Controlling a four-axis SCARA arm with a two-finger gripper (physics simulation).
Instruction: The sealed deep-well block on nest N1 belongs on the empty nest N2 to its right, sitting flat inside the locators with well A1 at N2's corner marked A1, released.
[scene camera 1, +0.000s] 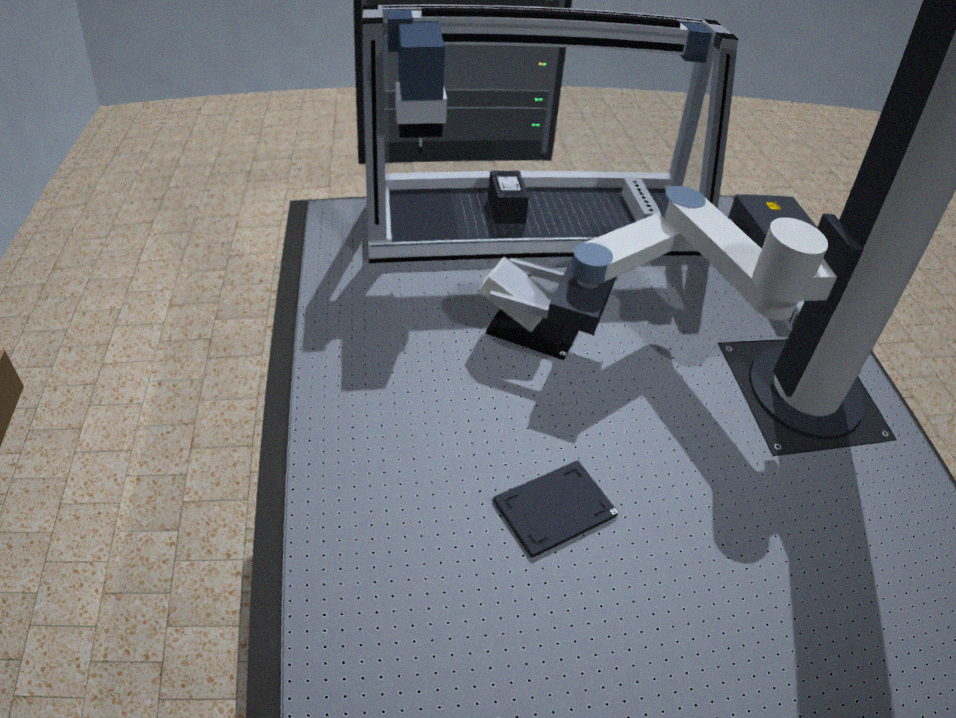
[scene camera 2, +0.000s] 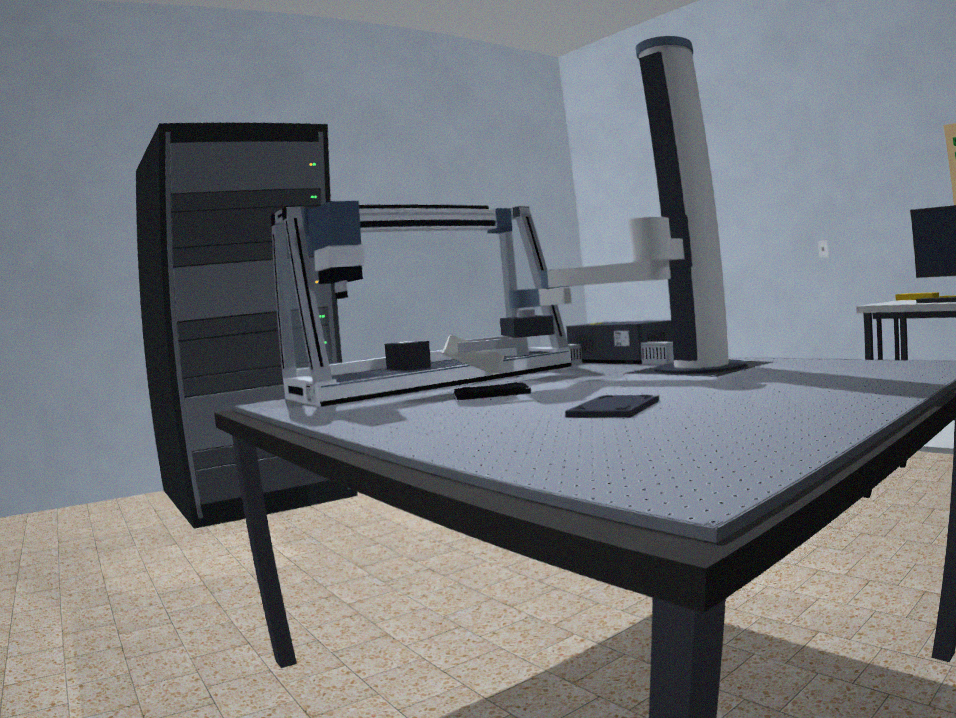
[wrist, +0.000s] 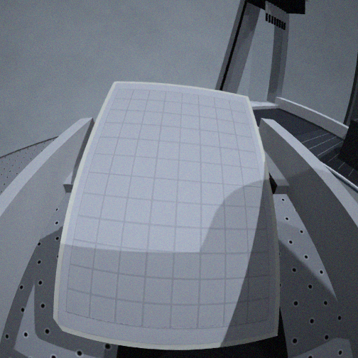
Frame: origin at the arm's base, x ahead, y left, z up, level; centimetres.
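Seen in the pictures: gripper, fingertip midpoint: (scene camera 1: 500, 279) (scene camera 2: 455, 346); arm's base at its link origin: (scene camera 1: 804, 394) (scene camera 2: 701, 372).
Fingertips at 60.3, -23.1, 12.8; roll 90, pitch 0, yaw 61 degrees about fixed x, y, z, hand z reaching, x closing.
Offsets run from my fingertips to a thing's top centre, as dx, dy, dz. "*": to the spot under its first point.
The off-white deep-well block (scene camera 1: 519, 295) (scene camera 2: 488, 360) (wrist: 170, 200) is between the two fingers of my gripper (scene camera 1: 516, 290) (scene camera 2: 480, 354) (wrist: 176, 129), which is shut on its long sides. The block is tilted in the fingers: its end nearer the gripper body hangs lower in scene camera 2. It is in the air above the dark nest N2 @[-7.7, +1.7, -10.0] (scene camera 1: 533, 336) (scene camera 2: 492, 391), turned relative to it and covering part of it. A small pale mark shows at N2's front right corner. Nest N1 @[-3.1, +43.9, -10.0] (scene camera 1: 554, 506) (scene camera 2: 612, 405) is empty, with corner locators showing. Well A1 cannot be made out.
A gantry frame (scene camera 1: 463, 249) (scene camera 2: 432, 384) stands close behind N2, with a black box @[* -6.1, -28.4, -0.9] (scene camera 1: 507, 202) (scene camera 2: 407, 355) on its deck. The arm's column (scene camera 1: 873, 231) (scene camera 2: 699, 208) stands at the right. A dark instrument box (scene camera 1: 772, 212) (scene camera 2: 606, 341) is beside it.
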